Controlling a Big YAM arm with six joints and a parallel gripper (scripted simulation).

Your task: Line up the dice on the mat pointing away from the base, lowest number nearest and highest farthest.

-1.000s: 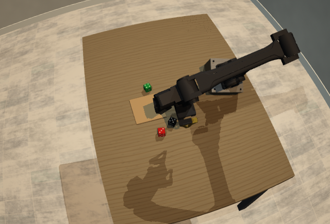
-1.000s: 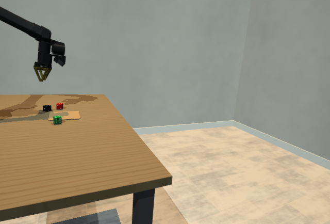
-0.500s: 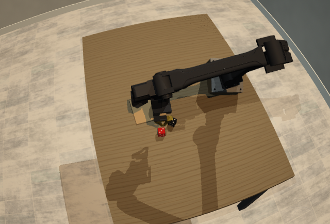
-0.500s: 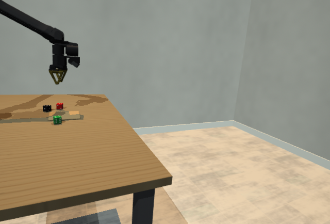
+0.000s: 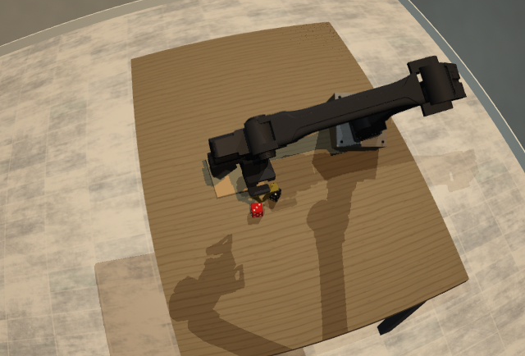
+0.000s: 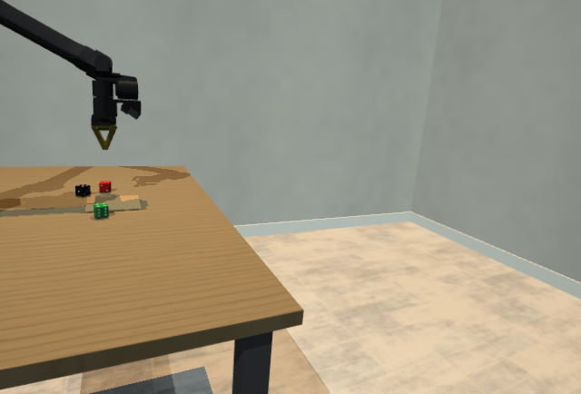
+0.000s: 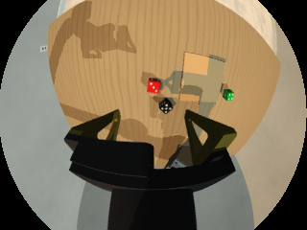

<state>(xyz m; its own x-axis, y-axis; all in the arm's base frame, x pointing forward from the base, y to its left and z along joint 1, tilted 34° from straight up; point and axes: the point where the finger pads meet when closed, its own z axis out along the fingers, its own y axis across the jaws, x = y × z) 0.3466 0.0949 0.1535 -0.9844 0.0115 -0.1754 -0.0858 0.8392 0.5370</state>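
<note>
The red die is 140 mm below my hand. From my hand the other things lie so: black die: 60 mm behind, 40 mm to the right, 140 mm below; tan mat: 30 mm ahead, 150 mm to the right, 150 mm below; green die: 10 mm ahead, 260 mm to the right, 140 mm below.
</note>
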